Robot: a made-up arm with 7 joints.
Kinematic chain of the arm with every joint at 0, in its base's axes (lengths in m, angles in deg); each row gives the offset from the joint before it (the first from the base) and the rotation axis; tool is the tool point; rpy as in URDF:
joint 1: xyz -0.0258 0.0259 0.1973 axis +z
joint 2: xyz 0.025 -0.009 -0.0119 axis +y
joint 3: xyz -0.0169 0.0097 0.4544 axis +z
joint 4: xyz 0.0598 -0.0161 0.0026 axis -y
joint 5: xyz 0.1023 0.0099 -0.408 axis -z
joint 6: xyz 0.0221 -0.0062 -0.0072 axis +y
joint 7: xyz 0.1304 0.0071 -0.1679 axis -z
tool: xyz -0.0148 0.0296 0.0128 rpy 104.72 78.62 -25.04
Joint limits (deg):
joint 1: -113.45..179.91
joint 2: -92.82..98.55
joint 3: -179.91..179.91
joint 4: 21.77..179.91
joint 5: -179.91..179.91
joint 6: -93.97..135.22
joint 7: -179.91..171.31
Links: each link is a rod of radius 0.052 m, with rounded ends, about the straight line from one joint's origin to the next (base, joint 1, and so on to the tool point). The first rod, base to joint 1, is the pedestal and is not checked.
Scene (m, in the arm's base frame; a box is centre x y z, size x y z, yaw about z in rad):
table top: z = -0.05
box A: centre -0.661 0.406 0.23 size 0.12 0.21 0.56 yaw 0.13
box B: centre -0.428 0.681 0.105 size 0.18 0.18 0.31 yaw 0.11
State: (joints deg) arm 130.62 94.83 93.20 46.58 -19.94 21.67 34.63
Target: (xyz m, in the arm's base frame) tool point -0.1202 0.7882 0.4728
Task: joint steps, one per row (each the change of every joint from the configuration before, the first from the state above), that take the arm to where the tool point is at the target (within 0.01 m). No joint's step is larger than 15 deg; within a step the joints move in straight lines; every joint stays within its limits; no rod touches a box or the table.
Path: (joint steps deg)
1: -7.56 -1.76 12.49 -0.84 7.08 7.70 -9.13
2: -7.56 -1.76 12.50 -0.83 7.08 7.70 -9.14
3: -7.56 -1.76 12.49 -0.84 7.08 7.70 -9.13
4: -7.57 -1.76 12.49 -0.84 7.08 7.70 -9.14
5: -7.56 -1.75 12.50 -0.83 7.08 7.70 -9.13
6: -7.56 -1.76 12.49 -0.84 7.08 7.69 -9.14
7: -7.91 2.85 -11.09 4.78 -9.11 -12.00 10.73
8: -7.91 2.86 -11.08 4.79 -9.11 -12.01 10.73
9: -7.92 2.85 -11.09 4.78 -9.11 -12.00 10.73
10: -7.91 2.86 -11.09 4.79 -9.12 -12.01 10.73
11: -7.91 2.85 -11.08 4.79 -9.11 -12.01 10.73

